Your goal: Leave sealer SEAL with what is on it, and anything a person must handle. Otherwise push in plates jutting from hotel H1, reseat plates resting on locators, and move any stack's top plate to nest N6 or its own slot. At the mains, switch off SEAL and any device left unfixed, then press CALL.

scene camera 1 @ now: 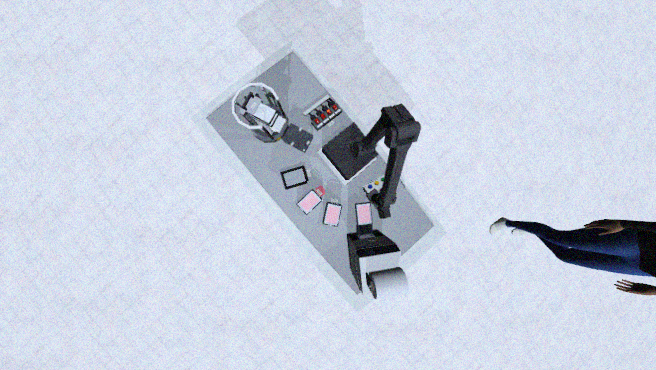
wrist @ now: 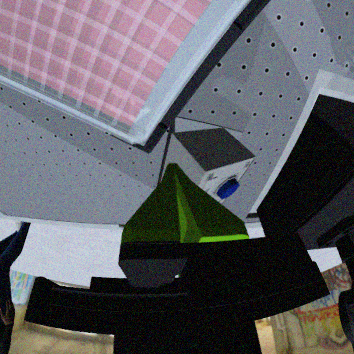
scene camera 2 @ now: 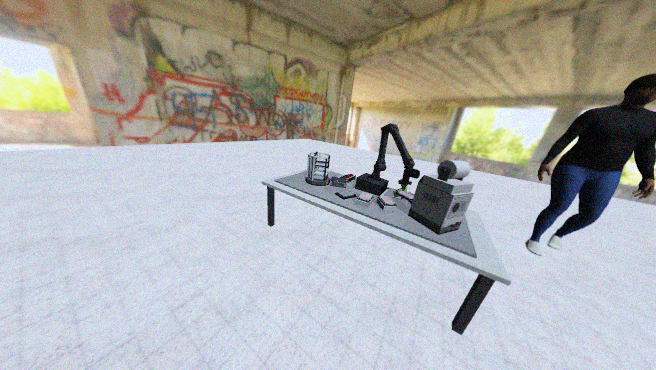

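Where they show: gripper, fingertip midpoint: (scene camera 1: 371,197) (wrist: 171,168) (scene camera 2: 403,191); arm's base, origin of the base link: (scene camera 1: 355,148) (wrist: 353,226) (scene camera 2: 374,178).
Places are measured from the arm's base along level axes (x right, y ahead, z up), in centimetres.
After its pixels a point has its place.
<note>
My gripper (scene camera 1: 384,212) (scene camera 2: 403,186) @(z -1.7, x -30.1, y 13.3 cm) (wrist: 171,168) @(z -1.7, x -30.1, y 13.3 cm) is shut with nothing between its green fingers. It hangs low beside the button box (scene camera 1: 373,185) @(z -2.6, x -24.6, y 7.9 cm) (wrist: 214,154) @(z -3.7, x -26.3, y 13.0 cm), whose blue button (wrist: 227,187) @(z -2.5, x -24.9, y 9.8 cm) shows just past the fingertips. A pink plate (scene camera 1: 363,213) @(z 0.1, x -33.4, y 24.2 cm) (wrist: 88,53) @(z 0.2, x -32.9, y 21.8 cm) lies in front of the sealer (scene camera 1: 376,258) @(z 23.3, x -47.4, y 36.7 cm) (scene camera 2: 440,202) @(z 10.5, x -53.9, y 52.4 cm), left of the gripper. Two more pink plates (scene camera 1: 309,200) @(z -3.5, x -4.5, y 43.5 cm) (scene camera 1: 332,213) @(z -2.9, x -20.5, y 38.5 cm) lie on the table (scene camera 1: 256,156) @(z -9.7, x 40.3, y 50.0 cm). An empty black nest frame (scene camera 1: 282,178) @(z -7.7, x 17.3, y 45.6 cm) sits beyond them. The round hotel (scene camera 1: 259,110) (scene camera 2: 318,167) stands at the far end, with the red mains switches (scene camera 1: 323,114) (scene camera 2: 343,179) near it.
The arm's black base (scene camera 1: 348,151) @(z 0.2, x 1.5, y 5.0 cm) (wrist: 316,168) @(z -5.2, x -12.0, y 9.2 cm) sits close behind the button box. A dark flat plate (scene camera 1: 298,136) @(z -3.7, x 29.9, y 21.2 cm) lies by the hotel. A small red tag (scene camera 1: 320,189) @(z -9.6, x -4.4, y 33.7 cm) lies by one pink plate. A person (scene camera 1: 588,244) (scene camera 2: 592,161) walks on the floor right of the table.
</note>
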